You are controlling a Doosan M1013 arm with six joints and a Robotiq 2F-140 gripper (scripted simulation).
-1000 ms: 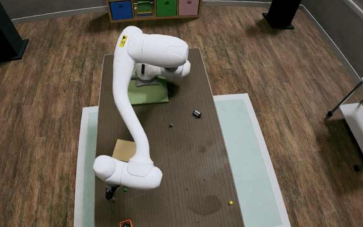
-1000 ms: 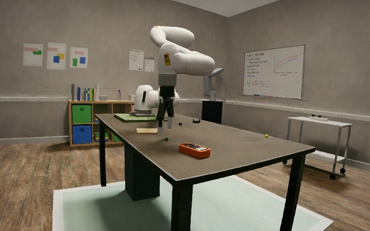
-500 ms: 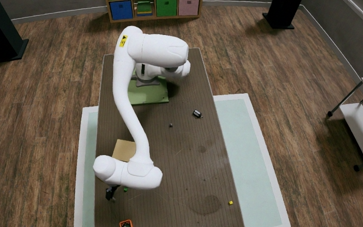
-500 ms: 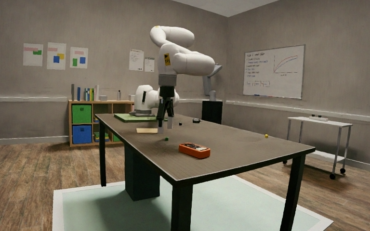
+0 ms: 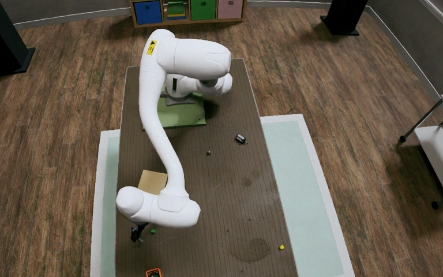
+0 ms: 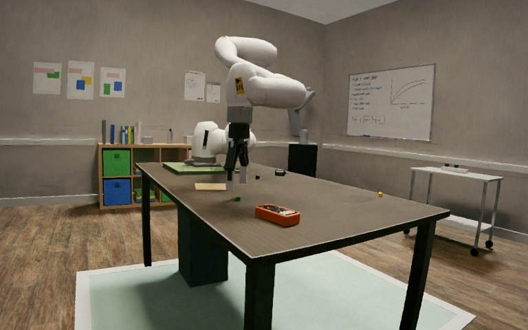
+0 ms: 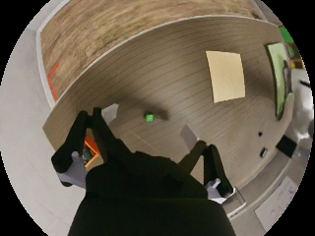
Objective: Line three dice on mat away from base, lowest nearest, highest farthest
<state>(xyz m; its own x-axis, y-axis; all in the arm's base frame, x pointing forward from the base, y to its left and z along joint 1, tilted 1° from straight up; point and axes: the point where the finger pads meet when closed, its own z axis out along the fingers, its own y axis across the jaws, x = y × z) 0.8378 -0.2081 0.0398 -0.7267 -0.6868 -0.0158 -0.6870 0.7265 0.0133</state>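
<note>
Now: hand 50 mm above the green die. Also, from my hand: small dark die: 390 mm behind, 330 mm to the left, 50 mm below; yellow die: 610 mm to the left, 180 mm ahead, 50 mm below; mat: 250 mm behind, 60 mm below, 10 mm to the left.
</note>
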